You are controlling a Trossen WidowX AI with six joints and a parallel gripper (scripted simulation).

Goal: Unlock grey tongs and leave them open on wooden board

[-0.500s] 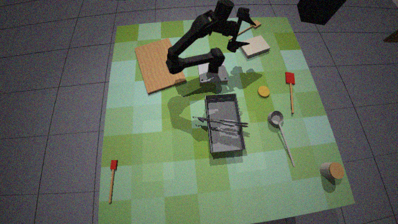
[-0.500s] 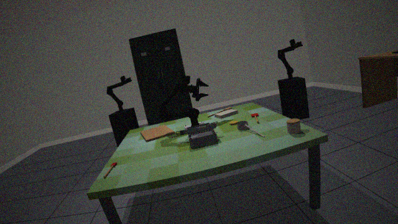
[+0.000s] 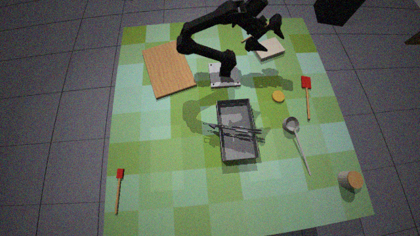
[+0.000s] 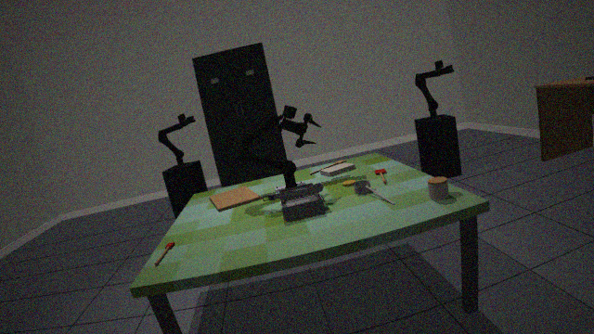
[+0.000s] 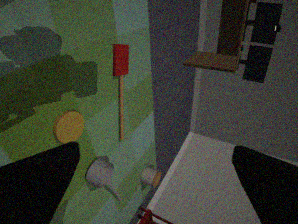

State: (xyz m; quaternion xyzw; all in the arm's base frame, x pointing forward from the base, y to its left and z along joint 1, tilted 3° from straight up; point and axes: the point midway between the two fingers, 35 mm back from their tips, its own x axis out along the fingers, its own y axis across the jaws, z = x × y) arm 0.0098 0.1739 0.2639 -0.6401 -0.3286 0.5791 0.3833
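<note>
Right now the roasting tin is 340 mm ahead of my gripper tip, 120 mm to the right of it and 230 mm below it. From my gripper tip the other things lie so: red spatula: 70 mm ahead, 290 mm to the left, 260 mm below; pale board: 220 mm behind, 60 mm to the left, 250 mm below; yellow disc: 120 mm ahead, 110 mm to the left, 250 mm below.
</note>
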